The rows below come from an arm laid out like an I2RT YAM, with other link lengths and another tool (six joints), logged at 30 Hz.
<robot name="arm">
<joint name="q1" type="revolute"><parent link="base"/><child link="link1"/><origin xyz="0 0 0.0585" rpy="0 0 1.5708"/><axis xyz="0 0 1"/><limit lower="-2.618" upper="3.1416"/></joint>
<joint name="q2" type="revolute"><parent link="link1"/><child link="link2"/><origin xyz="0.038 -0.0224 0.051" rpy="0 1.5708 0"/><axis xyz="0 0 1"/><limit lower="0" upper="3.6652"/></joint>
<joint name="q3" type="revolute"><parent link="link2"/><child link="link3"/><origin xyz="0 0.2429 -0.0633" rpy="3.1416 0 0"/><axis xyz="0 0 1"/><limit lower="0" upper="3.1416"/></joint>
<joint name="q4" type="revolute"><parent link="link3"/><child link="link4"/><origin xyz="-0.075 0.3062 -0.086" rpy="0 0 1.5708"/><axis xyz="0 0 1"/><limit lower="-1.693" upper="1.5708"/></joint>
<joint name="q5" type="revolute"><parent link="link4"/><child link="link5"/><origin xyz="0.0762 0.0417 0.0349" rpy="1.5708 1.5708 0"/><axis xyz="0 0 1"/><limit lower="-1.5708" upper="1.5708"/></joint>
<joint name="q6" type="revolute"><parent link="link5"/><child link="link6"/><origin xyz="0 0.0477 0.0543" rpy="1.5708 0 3.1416"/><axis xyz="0 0 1"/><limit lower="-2.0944" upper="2.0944"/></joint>
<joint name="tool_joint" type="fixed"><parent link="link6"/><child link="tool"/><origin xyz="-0.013 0.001 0.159" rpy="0 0.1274 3.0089"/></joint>
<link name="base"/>
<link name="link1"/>
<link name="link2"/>
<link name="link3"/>
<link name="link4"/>
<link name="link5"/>
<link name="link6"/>
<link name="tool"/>
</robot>
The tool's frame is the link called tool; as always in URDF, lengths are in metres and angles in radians.
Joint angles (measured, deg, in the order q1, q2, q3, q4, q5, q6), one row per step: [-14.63 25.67 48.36 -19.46 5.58 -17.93]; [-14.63 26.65 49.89 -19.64 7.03 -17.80]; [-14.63 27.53 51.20 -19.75 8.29 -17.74]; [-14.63 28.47 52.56 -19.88 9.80 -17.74]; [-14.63 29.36 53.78 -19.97 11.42 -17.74]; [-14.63 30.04 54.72 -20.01 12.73 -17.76]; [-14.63 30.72 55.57 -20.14 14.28 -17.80]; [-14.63 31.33 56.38 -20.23 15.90 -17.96]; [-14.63 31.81 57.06 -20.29 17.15 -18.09]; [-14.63 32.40 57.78 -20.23 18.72 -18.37]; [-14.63 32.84 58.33 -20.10 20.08 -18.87]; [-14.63 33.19 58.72 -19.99 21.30 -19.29]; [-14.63 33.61 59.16 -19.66 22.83 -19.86]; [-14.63 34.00 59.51 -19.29 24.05 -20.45]
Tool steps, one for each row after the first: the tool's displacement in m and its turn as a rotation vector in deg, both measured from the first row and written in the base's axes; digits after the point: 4 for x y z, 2 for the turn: [-0.0016 -0.0050 0.0080 0.11 -0.43 -1.44]; [-0.0028 -0.0094 0.0148 0.17 -0.78 -2.69]; [-0.0042 -0.0146 0.0215 0.19 -1.09 -4.20]; [-0.0058 -0.0202 0.0274 0.24 -1.35 -5.81]; [-0.0071 -0.0247 0.0320 0.27 -1.58 -7.12]; [-0.0086 -0.0300 0.0353 0.33 -1.64 -8.67]; [-0.0106 -0.0354 0.0388 0.27 -1.70 -10.30]; [-0.0124 -0.0395 0.0420 0.22 -1.81 -11.55]; [-0.0143 -0.0447 0.0454 0.05 -1.89 -13.14]; [-0.0163 -0.0491 0.0483 -0.32 -1.92 -14.53]; [-0.0180 -0.0530 0.0503 -0.62 -1.88 -15.78]; [-0.0202 -0.0579 0.0532 -1.03 -1.97 -17.34]; [-0.0218 -0.0618 0.0557 -1.47 -2.01 -18.61]
